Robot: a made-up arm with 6 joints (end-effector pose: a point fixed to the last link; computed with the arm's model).
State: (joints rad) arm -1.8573 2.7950 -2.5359 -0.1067 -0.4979 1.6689
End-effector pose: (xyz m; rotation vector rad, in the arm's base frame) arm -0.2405 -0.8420 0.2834 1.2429 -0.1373 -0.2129
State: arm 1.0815 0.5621 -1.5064 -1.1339 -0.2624 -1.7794
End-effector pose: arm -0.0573 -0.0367 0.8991 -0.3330 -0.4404 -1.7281
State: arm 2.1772 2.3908 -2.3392 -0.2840 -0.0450 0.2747
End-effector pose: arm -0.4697 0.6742 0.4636 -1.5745 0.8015 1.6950
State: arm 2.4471 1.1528 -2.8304 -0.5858 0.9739 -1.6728
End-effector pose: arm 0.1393 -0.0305 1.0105 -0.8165 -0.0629 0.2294
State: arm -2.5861 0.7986 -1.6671 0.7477 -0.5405 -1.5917
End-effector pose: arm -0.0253 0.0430 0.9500 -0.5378 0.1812 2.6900
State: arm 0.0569 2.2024 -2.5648 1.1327 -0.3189 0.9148
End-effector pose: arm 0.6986 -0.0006 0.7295 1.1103 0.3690 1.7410
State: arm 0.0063 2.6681 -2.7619 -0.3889 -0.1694 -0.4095
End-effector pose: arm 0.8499 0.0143 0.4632 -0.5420 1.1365 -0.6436
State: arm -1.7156 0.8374 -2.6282 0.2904 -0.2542 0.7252
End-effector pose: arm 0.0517 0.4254 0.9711 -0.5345 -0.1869 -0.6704
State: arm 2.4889 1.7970 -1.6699 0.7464 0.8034 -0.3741
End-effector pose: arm -0.5244 0.3123 0.4765 2.4471 -0.7634 -1.3174
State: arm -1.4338 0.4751 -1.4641 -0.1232 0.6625 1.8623
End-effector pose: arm -0.0137 0.0195 0.8112 1.1538 -0.1003 0.2498
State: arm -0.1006 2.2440 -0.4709 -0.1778 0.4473 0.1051
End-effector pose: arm 0.1788 -0.0292 -0.0529 -0.0300 -2.5810 0.0411
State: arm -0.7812 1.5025 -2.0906 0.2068 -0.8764 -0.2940
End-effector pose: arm 0.2001 -0.2302 0.9656 0.1660 -0.0209 -0.9420
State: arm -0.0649 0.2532 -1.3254 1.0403 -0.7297 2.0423
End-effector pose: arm -0.2271 -0.0676 0.8107 0.0385 -0.8797 2.7607
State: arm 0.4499 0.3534 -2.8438 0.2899 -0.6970 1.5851
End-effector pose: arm -0.7124 -0.3732 0.5255 -1.1586 -1.7025 1.7399
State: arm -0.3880 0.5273 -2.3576 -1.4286 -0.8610 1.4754
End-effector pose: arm -0.4196 0.2876 0.8480 -0.9313 -0.2564 -0.4627
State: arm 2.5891 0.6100 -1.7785 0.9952 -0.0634 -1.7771
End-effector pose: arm 0.1278 -0.0703 0.9513 -0.3268 0.0232 1.7851
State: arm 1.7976 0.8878 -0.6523 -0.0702 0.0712 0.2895
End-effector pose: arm -0.0728 0.3186 0.4537 -1.4418 1.4371 1.3779
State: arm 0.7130 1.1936 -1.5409 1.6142 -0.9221 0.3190
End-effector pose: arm 0.3181 0.1244 0.7732 1.4889 0.4866 1.6665
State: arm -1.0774 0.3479 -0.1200 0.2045 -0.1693 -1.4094
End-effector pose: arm 0.0884 -0.1746 0.3477 -0.0888 1.8638 -1.7537
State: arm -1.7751 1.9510 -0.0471 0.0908 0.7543 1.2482
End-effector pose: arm 0.0084 -0.0035 0.0621 -2.1609 -0.0196 -0.3342
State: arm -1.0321 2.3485 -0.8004 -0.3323 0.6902 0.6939
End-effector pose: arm 0.1245 -0.2667 -0.0729 -1.6521 -1.9489 0.0427
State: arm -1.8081 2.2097 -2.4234 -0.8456 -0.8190 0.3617
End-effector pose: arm -0.0846 -0.6825 0.6961 0.0348 0.9762 -1.7732
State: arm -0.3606 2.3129 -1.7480 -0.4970 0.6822 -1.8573
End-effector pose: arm 0.6372 -0.2866 0.1625 2.2679 -1.7611 0.7825
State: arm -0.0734 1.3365 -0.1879 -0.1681 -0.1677 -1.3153
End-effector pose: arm 0.2659 -0.0156 0.1342 -1.6763 1.9552 -0.6080
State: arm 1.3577 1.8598 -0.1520 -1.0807 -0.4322 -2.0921
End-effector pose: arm -0.0117 0.1950 0.0183 -2.1155 -1.7447 0.1571
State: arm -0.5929 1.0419 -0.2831 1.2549 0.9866 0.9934
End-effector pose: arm 0.2410 -0.0249 0.2466 -2.3786 -0.9351 -1.3330
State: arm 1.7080 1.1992 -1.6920 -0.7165 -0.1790 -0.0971
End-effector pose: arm -0.0600 0.3145 0.8805 -0.8776 0.1651 0.8942
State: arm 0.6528 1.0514 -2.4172 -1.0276 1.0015 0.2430
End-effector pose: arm 0.0189 -0.1161 0.9842 0.2346 1.0407 -0.1698
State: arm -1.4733 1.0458 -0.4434 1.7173 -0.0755 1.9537
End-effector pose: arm 0.0219 -0.3286 0.3054 1.2249 -2.0080 1.1658
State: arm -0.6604 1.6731 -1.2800 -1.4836 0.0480 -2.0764
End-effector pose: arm 0.4649 -0.3704 0.4259 2.1034 -0.2932 1.3034
